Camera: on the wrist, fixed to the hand. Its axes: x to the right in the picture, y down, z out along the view.
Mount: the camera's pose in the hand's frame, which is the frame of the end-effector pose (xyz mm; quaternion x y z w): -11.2 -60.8 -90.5 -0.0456 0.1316 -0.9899 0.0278
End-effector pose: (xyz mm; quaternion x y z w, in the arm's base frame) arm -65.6 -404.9 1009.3 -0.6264 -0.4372 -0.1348 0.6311
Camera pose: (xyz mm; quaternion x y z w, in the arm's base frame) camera -81.1 -502.2 1057.3 -0.4043 0.5430 0.7308 0.0869
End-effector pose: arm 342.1 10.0 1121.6 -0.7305 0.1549 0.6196 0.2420
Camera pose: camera 447.2 10.6 1152.8 -0.2662 -0.7152 -0.3114 0.5663
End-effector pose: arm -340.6 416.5 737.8 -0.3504 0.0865 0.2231 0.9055
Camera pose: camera -322.3 311.9 710.6 -0.1660 -0.2355 -0.9323 0.2187
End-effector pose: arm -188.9 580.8 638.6 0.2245 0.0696 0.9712 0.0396
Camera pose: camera -216.0 629.0 544.0 -0.1923 0.1851 0.0205 0.9635
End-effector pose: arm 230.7 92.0 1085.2 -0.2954 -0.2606 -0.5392 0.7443
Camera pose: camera 175.6 19.2 1024.5 -0.2868 0.1771 0.8025 0.4922
